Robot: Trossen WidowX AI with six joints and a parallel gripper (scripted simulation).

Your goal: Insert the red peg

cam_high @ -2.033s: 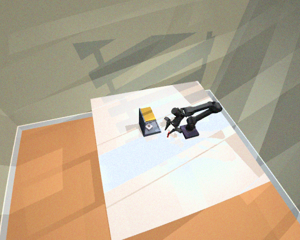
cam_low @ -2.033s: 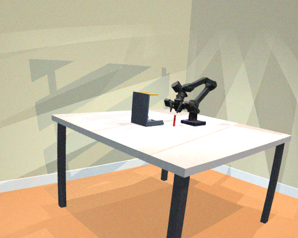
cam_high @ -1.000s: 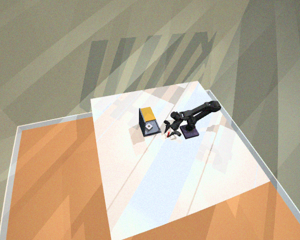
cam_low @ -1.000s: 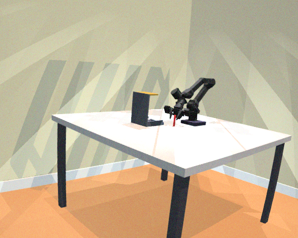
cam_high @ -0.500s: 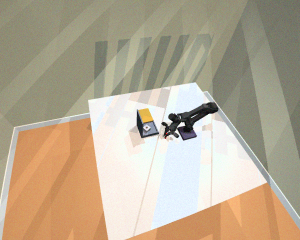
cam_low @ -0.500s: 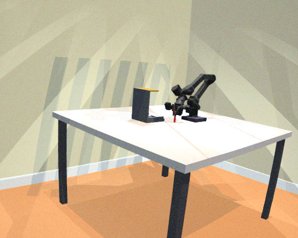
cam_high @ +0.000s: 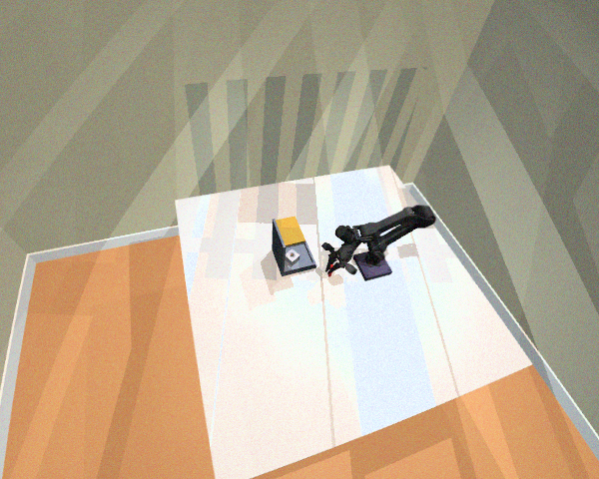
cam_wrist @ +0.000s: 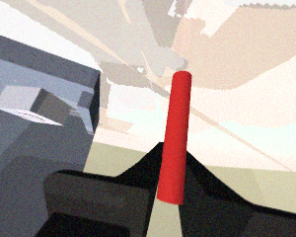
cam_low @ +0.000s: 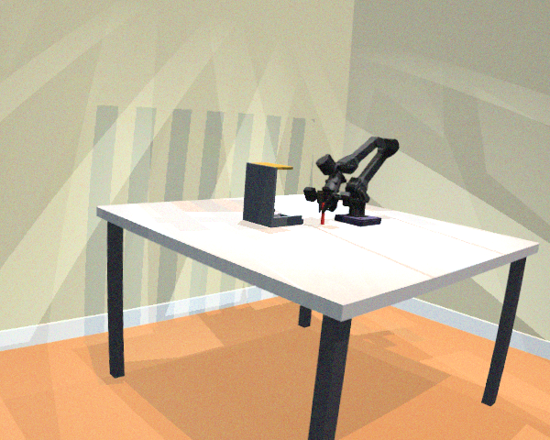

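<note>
The yellow roof lies 15 cm ahead of my gripper tip, 13 cm to the right of it and 16 cm above it. The rest, counted from my gripper tip: red peg (2 cm behind, 1 cm to the right, 1 cm below).
</note>
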